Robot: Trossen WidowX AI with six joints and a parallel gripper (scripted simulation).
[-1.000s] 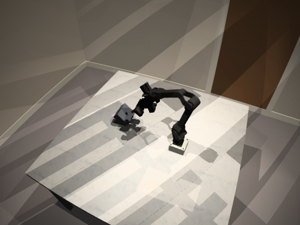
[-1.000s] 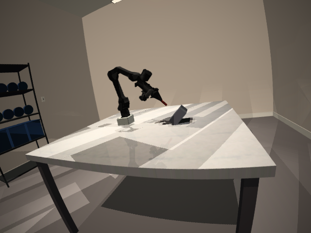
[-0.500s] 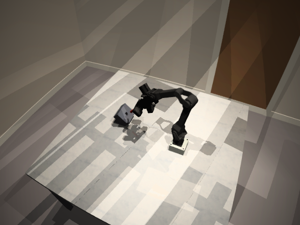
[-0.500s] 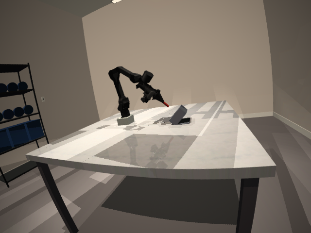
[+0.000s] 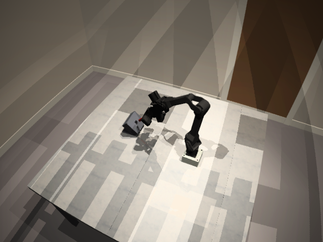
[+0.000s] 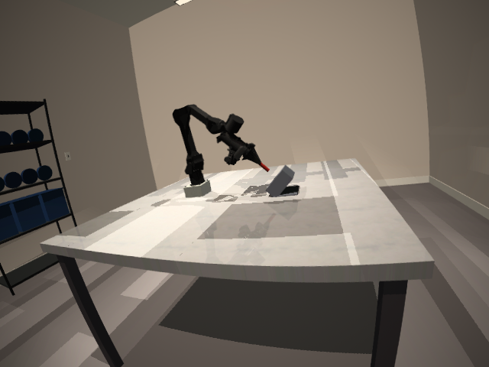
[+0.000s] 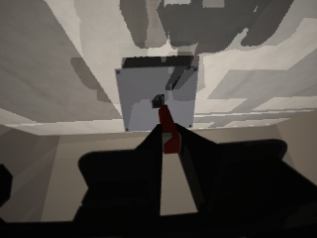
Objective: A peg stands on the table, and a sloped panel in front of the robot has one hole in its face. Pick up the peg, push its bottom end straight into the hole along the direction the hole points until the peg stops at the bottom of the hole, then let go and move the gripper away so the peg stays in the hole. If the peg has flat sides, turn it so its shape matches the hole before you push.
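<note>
Right now my gripper tip is 80 mm short of the grey sloped panel and 80 mm above it. From my gripper tip the other things lie so: red peg: 10 mm behind, 10 mm above.
</note>
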